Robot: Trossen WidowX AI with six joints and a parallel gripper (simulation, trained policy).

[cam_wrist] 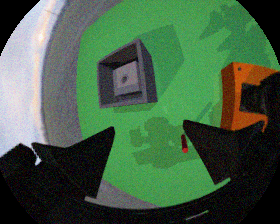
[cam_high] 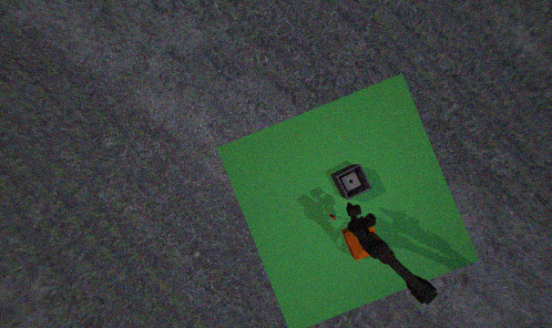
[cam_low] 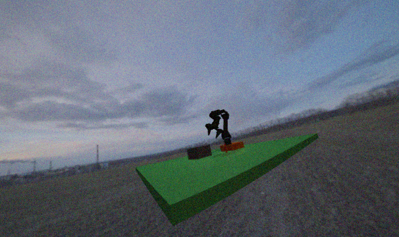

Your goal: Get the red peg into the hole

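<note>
My gripper tip is 12 cm above the red peg, 8 cm to the right of it and 7 cm past it. Also, from my gripper tip: grey box: 14 cm below, 12 cm ahead, 9 cm to the right.
</note>
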